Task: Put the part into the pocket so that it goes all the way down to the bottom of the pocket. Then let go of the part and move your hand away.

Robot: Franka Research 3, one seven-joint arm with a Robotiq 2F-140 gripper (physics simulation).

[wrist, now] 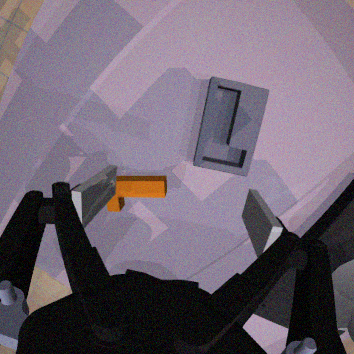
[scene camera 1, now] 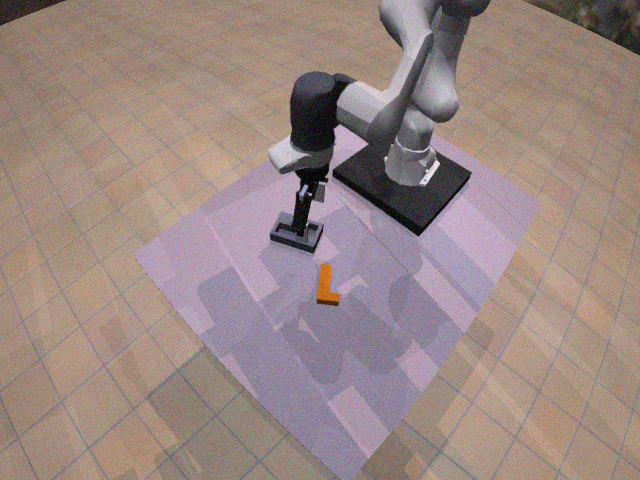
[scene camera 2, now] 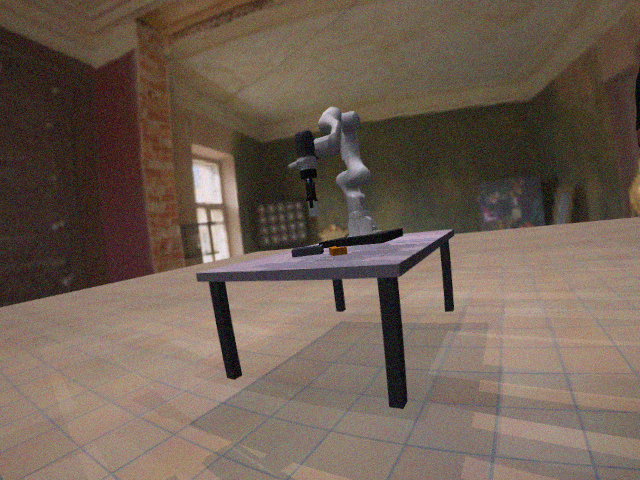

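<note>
The orange L-shaped part [scene camera 1: 324, 281] [scene camera 2: 338, 251] [wrist: 142, 187] lies flat on the table, outside the pocket. The dark grey block with the L-shaped pocket [scene camera 1: 292, 241] [scene camera 2: 307, 251] [wrist: 254, 125] lies apart from it; its pocket is empty in the wrist view. My gripper [scene camera 1: 310, 214] [scene camera 2: 313, 209] [wrist: 179, 191] is open, with nothing between its fingers, and hangs well above the table. In the wrist view the left finger hides a bit of the part's short-leg end, and the block is beyond the fingers, toward the upper right.
The lilac patterned table [scene camera 1: 232, 330] [scene camera 2: 310, 272] carries the part and the block. The arm's black base plate [scene camera 1: 413, 206] [scene camera 2: 372, 238] stands behind them, to the right in scene camera 1. Dark shadows lie across the table top.
</note>
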